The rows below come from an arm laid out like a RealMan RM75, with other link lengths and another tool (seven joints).
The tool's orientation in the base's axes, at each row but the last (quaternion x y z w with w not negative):
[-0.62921, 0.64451, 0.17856, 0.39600]
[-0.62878, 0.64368, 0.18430, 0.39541]
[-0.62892, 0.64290, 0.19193, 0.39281]
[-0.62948, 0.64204, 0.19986, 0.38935]
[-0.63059, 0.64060, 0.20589, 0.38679]
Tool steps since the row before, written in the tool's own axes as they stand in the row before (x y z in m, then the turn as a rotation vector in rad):
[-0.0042, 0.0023, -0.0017, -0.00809, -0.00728, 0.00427]
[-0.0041, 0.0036, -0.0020, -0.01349, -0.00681, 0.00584]
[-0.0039, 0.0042, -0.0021, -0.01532, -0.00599, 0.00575]
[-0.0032, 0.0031, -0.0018, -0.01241, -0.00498, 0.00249]
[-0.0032, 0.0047, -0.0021, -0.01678, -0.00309, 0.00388]
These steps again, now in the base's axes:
[-0.0031, 0.0019, 0.0035, 0.00730, 0.00748, 0.00524]
[-0.0044, 0.0018, 0.0033, 0.00673, 0.01228, 0.00815]
[-0.0050, 0.0016, 0.0032, 0.00574, 0.01353, 0.00937]
[-0.0037, 0.0011, 0.0028, 0.00423, 0.00932, 0.00895]
[-0.0053, 0.0011, 0.0027, 0.00232, 0.01343, 0.01097]

